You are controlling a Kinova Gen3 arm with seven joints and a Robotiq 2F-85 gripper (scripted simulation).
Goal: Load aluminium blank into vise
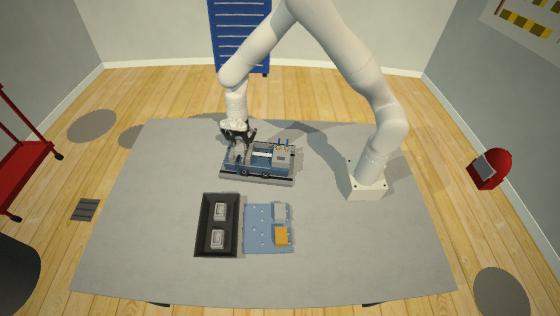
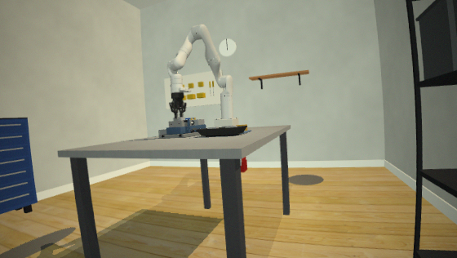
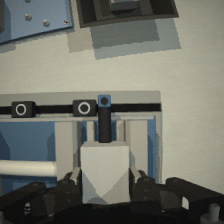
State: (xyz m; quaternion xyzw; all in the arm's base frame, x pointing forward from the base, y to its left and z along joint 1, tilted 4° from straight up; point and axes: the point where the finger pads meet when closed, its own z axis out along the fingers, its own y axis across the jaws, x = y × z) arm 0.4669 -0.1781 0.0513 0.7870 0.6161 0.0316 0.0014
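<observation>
The vise lies 8 cm below my hand, 7 cm behind it and 2 cm to the left of it. From my hand the other things lie so: hose block (16 cm behind, 4 cm to the left, 4 cm below); then brass blank (35 cm to the left, 12 cm behind, 9 cm below).
</observation>
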